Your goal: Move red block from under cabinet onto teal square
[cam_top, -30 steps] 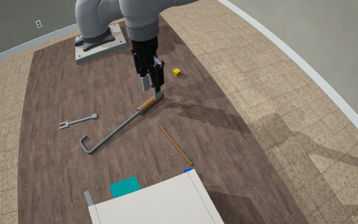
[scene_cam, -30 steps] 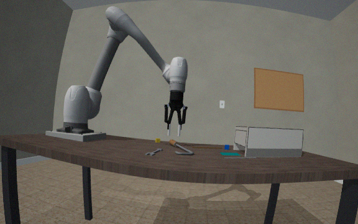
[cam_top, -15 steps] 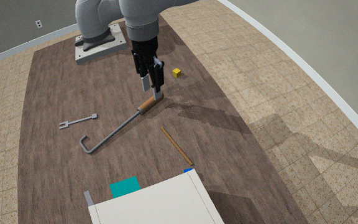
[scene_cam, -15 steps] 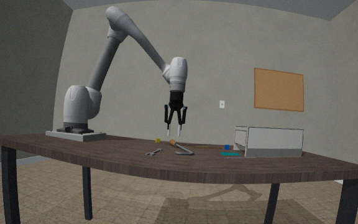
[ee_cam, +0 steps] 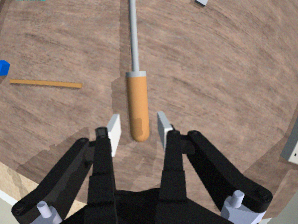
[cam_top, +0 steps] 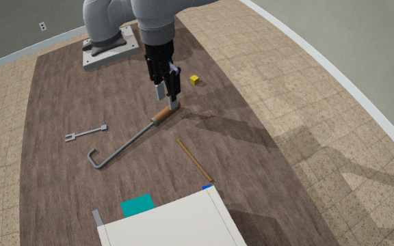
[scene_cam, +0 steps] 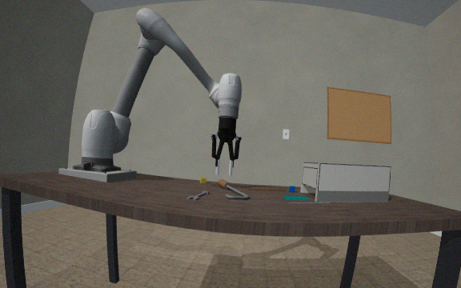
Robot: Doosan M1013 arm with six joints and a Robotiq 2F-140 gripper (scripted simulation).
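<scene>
The hook tool is 20 mm ahead of my hand, 140 mm to the right of it and 80 mm below it. Also, from my hand: yellow block: 110 mm behind, 140 mm to the left, 80 mm below; blue block: 310 mm ahead, 10 mm to the right, 80 mm below; thin wooden stick: 190 mm ahead, 90 mm below.
</scene>
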